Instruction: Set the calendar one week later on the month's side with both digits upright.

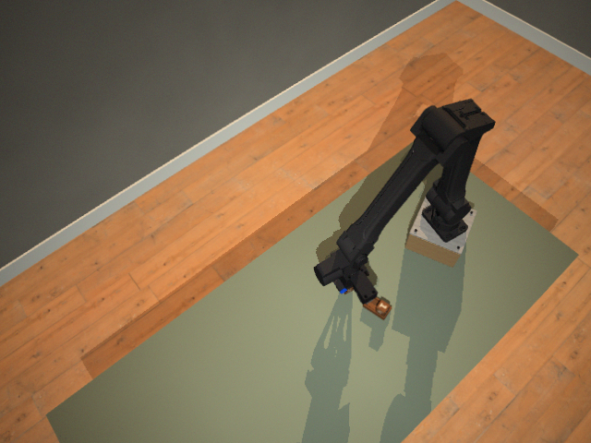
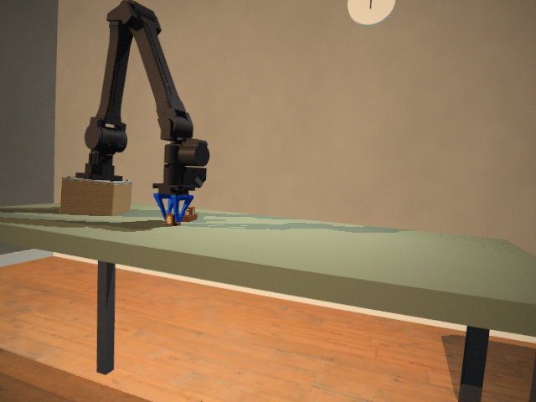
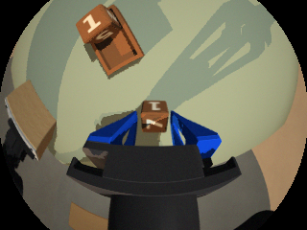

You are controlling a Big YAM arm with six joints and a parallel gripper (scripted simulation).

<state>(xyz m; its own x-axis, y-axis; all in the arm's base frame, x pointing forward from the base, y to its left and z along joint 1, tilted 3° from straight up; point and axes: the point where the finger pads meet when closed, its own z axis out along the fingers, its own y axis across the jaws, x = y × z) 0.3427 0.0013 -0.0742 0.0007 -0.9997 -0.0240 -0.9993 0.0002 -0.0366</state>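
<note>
Now: the brown digit cube right at my hand. Round my hand: brown tray: 100 mm to the left, 40 mm behind, 10 mm below.
</note>
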